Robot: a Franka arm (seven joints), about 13 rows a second.
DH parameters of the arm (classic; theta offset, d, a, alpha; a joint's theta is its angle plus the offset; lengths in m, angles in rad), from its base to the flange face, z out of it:
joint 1: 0 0.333 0 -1.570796
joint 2: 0 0 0 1.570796
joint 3: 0 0.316 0.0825 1.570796
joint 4: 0 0 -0.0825 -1.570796
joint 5: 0 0.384 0 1.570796
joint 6: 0 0 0.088 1.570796
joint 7: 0 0.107 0 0
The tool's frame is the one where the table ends.
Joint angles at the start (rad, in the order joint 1, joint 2, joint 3, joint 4, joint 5, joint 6, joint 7): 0.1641 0.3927 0.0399 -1.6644 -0.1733 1.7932 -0.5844
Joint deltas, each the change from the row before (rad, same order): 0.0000 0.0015 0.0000 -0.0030 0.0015 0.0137 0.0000; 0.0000 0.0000 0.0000 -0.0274 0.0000 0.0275 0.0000; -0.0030 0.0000 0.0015 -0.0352 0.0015 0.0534 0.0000; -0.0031 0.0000 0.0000 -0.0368 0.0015 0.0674 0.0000; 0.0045 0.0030 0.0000 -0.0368 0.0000 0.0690 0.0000; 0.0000 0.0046 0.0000 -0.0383 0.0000 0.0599 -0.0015; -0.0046 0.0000 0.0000 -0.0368 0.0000 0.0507 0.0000
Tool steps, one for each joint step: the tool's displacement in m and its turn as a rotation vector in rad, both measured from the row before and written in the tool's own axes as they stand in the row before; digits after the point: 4 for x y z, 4 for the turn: 0.0015 0.0004 0.0011 -0.0037 0.0087 -0.0004; 0.0010 -0.0021 0.0106 0.0007 0.0011 -0.0045; 0.0020 -0.0012 0.0121 -0.0068 0.0178 -0.0039; 0.0019 -0.0003 0.0116 -0.0134 0.0280 -0.0023; 0.0045 -0.0044 0.0125 -0.0151 0.0264 -0.0105; 0.0011 -0.0037 0.0152 -0.0068 0.0166 -0.0078; -0.0024 -0.0021 0.0126 -0.0044 0.0137 -0.0008
